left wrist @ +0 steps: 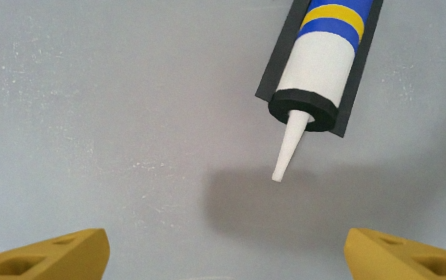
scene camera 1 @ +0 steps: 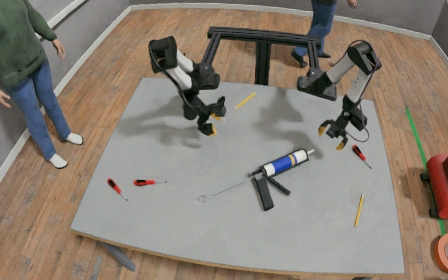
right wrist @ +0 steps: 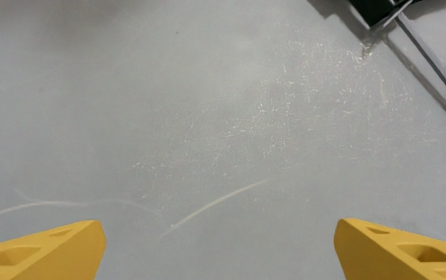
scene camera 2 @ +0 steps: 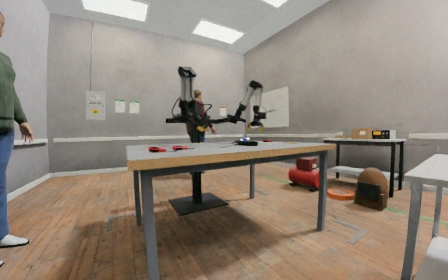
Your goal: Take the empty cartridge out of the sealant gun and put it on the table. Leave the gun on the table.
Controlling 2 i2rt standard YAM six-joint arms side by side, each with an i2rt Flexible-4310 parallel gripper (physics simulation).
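Where they show: left gripper, fingertip midpoint: (left wrist: pixel 227 239) (scene camera 1: pixel 327 143) (scene camera 2: pixel 254 131); right gripper, fingertip midpoint: (scene camera 1: pixel 217 127) (right wrist: pixel 219 230) (scene camera 2: pixel 205 130); left arm's base, link origin: (scene camera 1: pixel 318 87) (scene camera 2: pixel 236 117); right arm's base, link origin: (scene camera 1: pixel 197 80) (scene camera 2: pixel 185 115).
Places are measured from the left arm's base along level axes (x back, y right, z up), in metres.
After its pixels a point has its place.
Observation:
The sealant gun (scene camera 1: pixel 265 192) @(x -0.473, y 0.182, z -0.229 m) (scene camera 2: pixel 248 143) @(x -0.489, y 0.197, z -0.243 m) (left wrist: pixel 278 60) @(x -0.279, y 0.031, z -0.228 m) lies on its side on the grey table (scene camera 1: pixel 175 220) @(x -0.669, y 0.527, z -0.261 m) (scene camera 2: pixel 280 148) @(x -0.803, y 0.178, z -0.261 m), its long rod pointing to the lower left in scene camera 1. The cartridge (scene camera 1: pixel 285 163) @(x -0.315, y 0.113, z -0.213 m) (left wrist: pixel 320 65) @(x -0.258, y 0.044, z -0.205 m), white and blue with a yellow band, sits in the gun's cradle, its white nozzle through the front ring. My left gripper (scene camera 1: pixel 331 138) @(x -0.212, y -0.074, z -0.149 m) (scene camera 2: pixel 255 128) @(x -0.212, y -0.074, z -0.149 m) (left wrist: pixel 227 239) @(x -0.212, y -0.074, z -0.149 m) is open and empty above the table, beyond the nozzle tip. My right gripper (scene camera 1: pixel 215 124) @(x -0.225, y 0.444, z -0.140 m) (right wrist: pixel 219 230) @(x -0.225, y 0.444, z -0.140 m) is open and empty, up and left of the gun; a corner of the gun shows in the right wrist view.
Two red screwdrivers (scene camera 1: pixel 114 186) @(x -0.589, y 0.856, z -0.240 m) (scene camera 1: pixel 144 182) @(x -0.530, y 0.718, z -0.240 m) lie at the left of the table, another screwdriver (scene camera 1: pixel 358 152) @(x -0.155, y -0.271, z -0.243 m) near its right edge. A yellow pencil (scene camera 1: pixel 245 100) @(x 0.112, y 0.369, z -0.254 m) lies at the back and another pencil (scene camera 1: pixel 359 210) @(x -0.489, y -0.264, z -0.254 m) at the lower right. The black arm stand (scene camera 1: pixel 262 60) @(x 0.405, y 0.313, z -0.163 m) rises behind the table.

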